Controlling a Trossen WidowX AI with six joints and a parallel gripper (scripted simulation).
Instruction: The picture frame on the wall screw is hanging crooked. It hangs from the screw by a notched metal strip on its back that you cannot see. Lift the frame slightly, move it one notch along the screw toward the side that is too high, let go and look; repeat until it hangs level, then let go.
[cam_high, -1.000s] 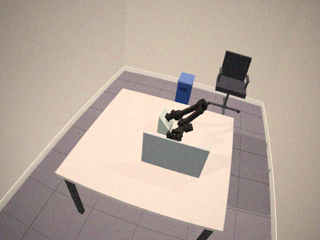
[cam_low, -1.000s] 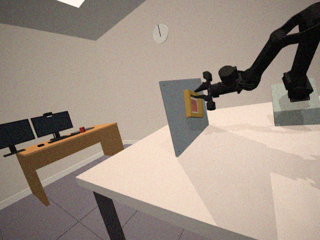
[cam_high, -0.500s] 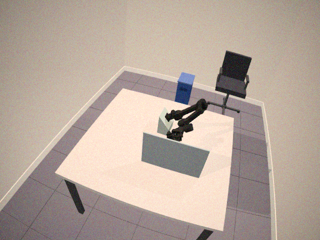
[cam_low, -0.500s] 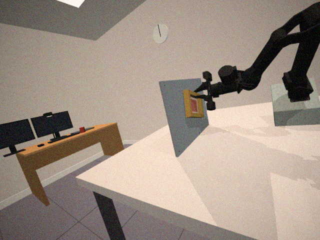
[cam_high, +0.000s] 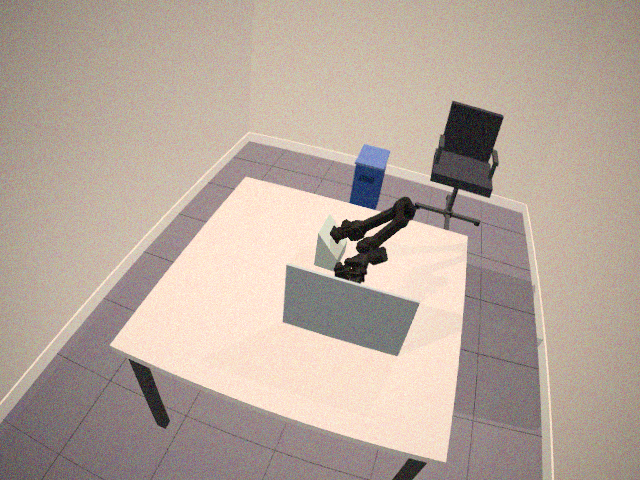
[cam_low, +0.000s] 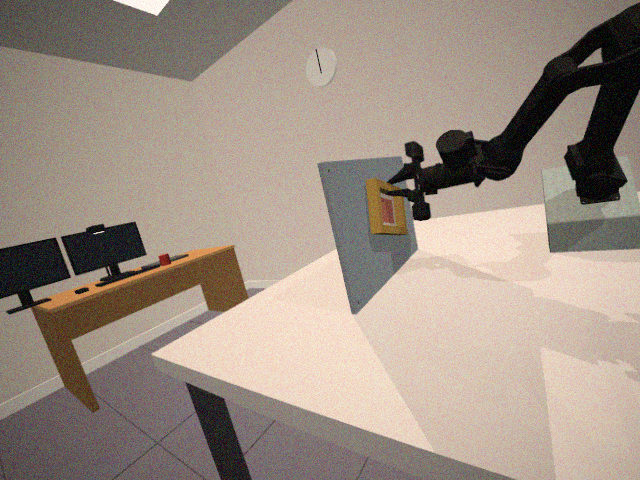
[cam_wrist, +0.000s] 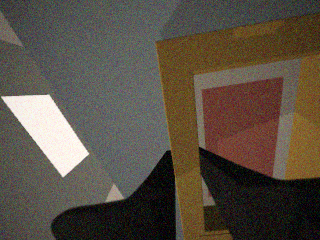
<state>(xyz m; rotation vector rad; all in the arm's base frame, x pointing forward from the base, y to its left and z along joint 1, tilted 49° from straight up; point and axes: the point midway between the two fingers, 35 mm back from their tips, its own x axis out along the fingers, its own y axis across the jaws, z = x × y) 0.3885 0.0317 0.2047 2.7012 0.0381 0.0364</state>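
Right now my gripper tip is 50 mm above the picture frame and 20 mm to the right of it. The rest, counted from my gripper tip: grey wall panel 70 mm below, 20 mm ahead.
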